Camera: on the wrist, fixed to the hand. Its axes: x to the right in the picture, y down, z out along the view.
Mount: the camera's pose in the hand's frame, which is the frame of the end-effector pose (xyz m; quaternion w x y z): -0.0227 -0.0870 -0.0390 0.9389 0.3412 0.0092 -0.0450
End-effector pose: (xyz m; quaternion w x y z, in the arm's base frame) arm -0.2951 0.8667 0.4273 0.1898 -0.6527 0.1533 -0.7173
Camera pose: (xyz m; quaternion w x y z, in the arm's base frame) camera -0.3384 0.9530 0.4441 0.3672 -0.5483 -0.1284 -0.7403
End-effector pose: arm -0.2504 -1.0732 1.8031 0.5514 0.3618 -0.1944 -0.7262
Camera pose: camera -0.2760 -1.0198 1.7250 0.3633 0.5432 -0.4089 -0.6369
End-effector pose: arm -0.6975 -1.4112 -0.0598 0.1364 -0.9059 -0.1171 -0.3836
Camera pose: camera -0.7663 -1.3454 -0.0365 0.4209 -0.7951 -0.2803 -0.3346
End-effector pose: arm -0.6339 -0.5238 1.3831 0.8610 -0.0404 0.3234 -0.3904
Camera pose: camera -0.7241 -0.5610 1.3923 0.8016 0.2449 0.1765 -0.5160
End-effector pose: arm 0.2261 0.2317 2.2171 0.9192 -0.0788 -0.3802 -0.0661
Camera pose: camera 0.2212 0.1403 2.1820 0.8904 0.2573 -0.3746 0.0256
